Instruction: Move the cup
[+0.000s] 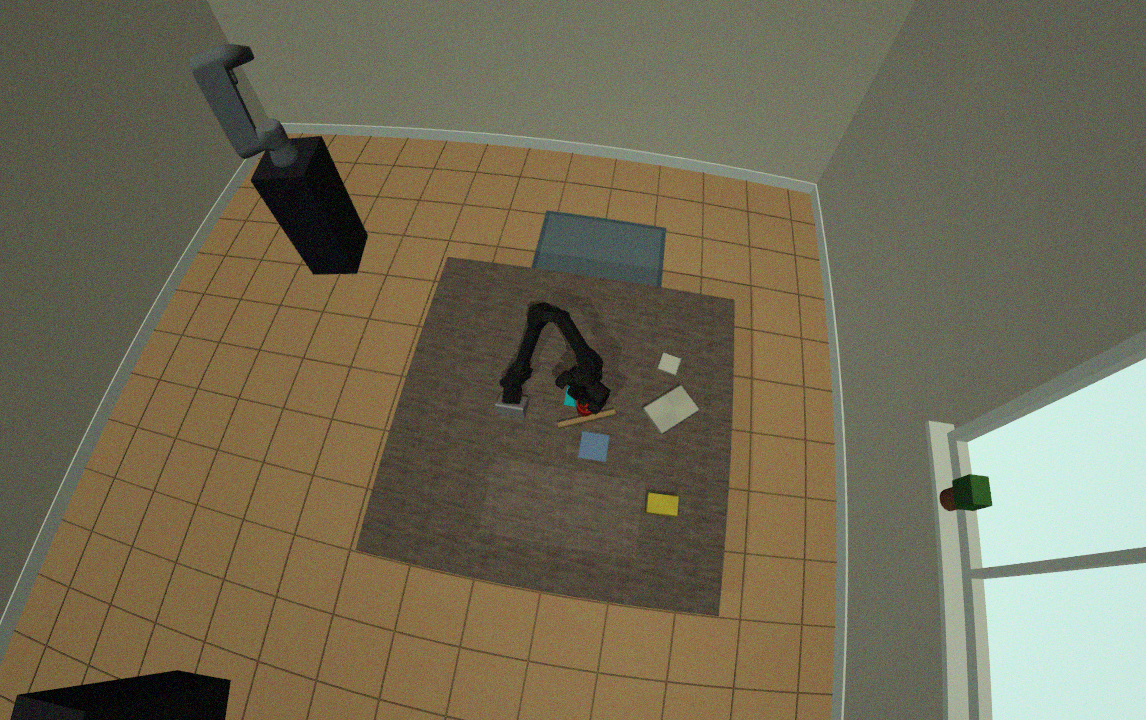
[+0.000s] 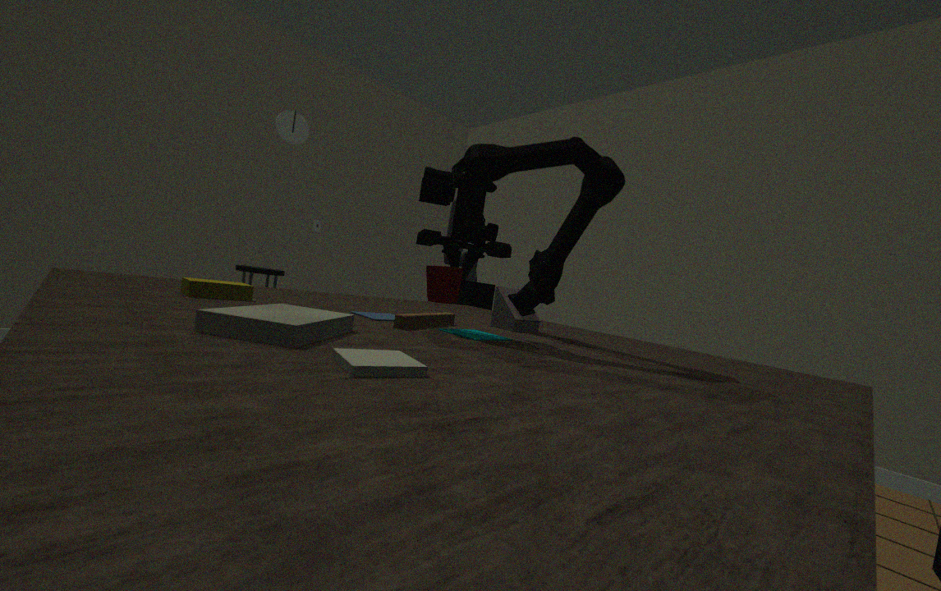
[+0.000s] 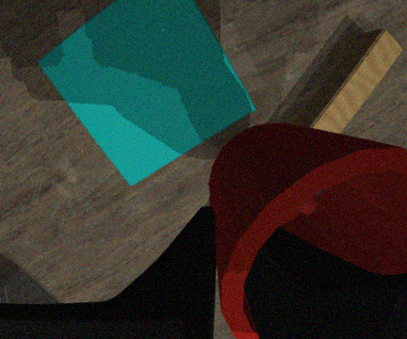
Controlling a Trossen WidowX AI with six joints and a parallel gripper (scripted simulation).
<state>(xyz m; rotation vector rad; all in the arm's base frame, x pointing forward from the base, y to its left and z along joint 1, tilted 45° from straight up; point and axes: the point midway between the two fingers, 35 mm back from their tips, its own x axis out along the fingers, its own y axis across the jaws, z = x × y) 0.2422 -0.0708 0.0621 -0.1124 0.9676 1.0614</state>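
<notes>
The wooden stick lies 9 cm below my gripper tip, 4 cm to the right of it and 3 cm ahead of it. Round my gripper tip: red cup: 2 cm to the right, 2 cm ahead; then grey-blue pad: 15 cm to the right, 10 cm below, 6 cm ahead.
</notes>
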